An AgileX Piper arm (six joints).
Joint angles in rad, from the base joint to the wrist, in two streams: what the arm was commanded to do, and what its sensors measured. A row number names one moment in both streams.
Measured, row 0: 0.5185 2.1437 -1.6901 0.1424 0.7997 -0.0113
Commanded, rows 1 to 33: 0.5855 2.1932 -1.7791 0.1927 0.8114 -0.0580; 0.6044 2.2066 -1.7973 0.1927 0.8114 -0.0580; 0.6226 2.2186 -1.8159 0.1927 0.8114 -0.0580; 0.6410 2.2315 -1.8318 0.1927 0.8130 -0.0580; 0.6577 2.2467 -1.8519 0.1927 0.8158 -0.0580; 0.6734 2.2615 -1.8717 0.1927 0.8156 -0.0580; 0.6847 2.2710 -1.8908 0.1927 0.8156 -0.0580; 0.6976 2.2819 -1.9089 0.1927 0.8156 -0.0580; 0.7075 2.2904 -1.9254 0.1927 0.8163 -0.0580; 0.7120 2.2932 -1.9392 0.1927 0.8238 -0.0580; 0.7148 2.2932 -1.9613 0.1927 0.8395 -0.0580; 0.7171 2.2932 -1.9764 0.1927 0.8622 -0.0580; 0.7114 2.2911 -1.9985 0.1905 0.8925 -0.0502; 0.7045 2.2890 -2.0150 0.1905 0.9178 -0.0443; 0.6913 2.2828 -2.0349 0.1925 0.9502 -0.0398; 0.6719 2.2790 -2.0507 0.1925 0.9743 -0.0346; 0.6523 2.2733 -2.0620 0.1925 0.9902 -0.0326; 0.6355 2.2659 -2.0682 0.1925 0.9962 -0.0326; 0.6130 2.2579 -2.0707 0.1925 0.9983 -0.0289; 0.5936 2.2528 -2.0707 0.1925 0.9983 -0.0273; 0.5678 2.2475 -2.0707 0.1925 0.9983 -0.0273; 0.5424 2.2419 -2.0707 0.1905 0.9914 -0.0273; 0.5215 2.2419 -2.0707 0.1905 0.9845 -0.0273; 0.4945 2.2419 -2.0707 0.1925 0.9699 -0.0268; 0.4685 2.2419 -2.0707 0.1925 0.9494 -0.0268; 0.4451 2.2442 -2.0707 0.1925 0.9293 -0.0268; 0.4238 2.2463 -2.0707 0.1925 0.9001 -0.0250; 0.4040 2.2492 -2.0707 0.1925 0.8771 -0.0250; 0.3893 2.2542 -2.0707 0.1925 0.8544 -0.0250; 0.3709 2.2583 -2.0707 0.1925 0.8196 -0.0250; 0.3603 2.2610 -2.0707 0.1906 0.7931 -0.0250; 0.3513 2.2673 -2.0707 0.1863 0.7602 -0.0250; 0.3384 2.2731 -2.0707 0.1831 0.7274 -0.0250
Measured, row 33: 0.3808 2.2564 -2.0659 0.1941 0.8436 -0.0275
